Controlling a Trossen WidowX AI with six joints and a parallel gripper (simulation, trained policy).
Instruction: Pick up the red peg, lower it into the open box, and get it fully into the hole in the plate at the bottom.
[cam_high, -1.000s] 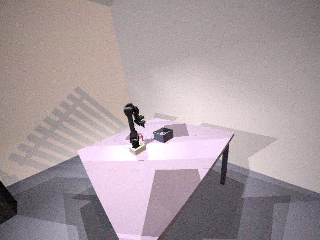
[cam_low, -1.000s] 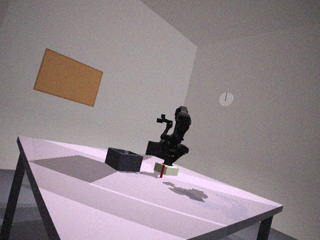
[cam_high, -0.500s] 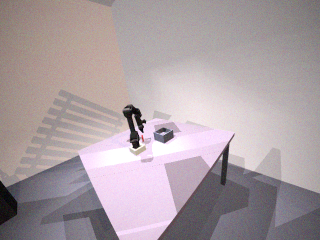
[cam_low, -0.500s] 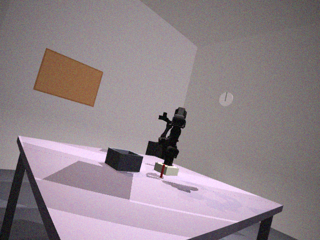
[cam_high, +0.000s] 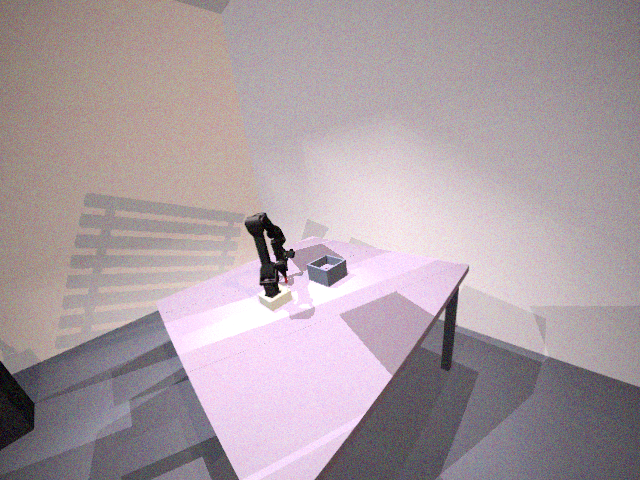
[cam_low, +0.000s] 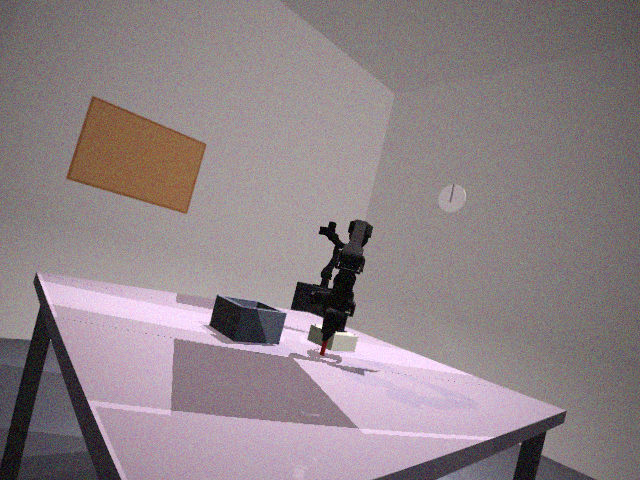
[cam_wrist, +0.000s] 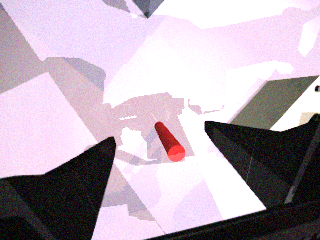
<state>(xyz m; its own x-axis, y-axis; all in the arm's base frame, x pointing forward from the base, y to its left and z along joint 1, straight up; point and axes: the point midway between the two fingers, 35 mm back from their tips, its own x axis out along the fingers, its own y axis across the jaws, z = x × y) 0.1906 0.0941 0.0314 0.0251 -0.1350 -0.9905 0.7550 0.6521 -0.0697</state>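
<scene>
Right now the red peg is 10 mm below my gripper tip and 10 mm behind it. Round my gripper tip: dark grey box (190 mm to the right, 140 mm ahead, 30 mm below); light plate (190 mm to the right, 140 mm ahead, 10 mm below).
</scene>
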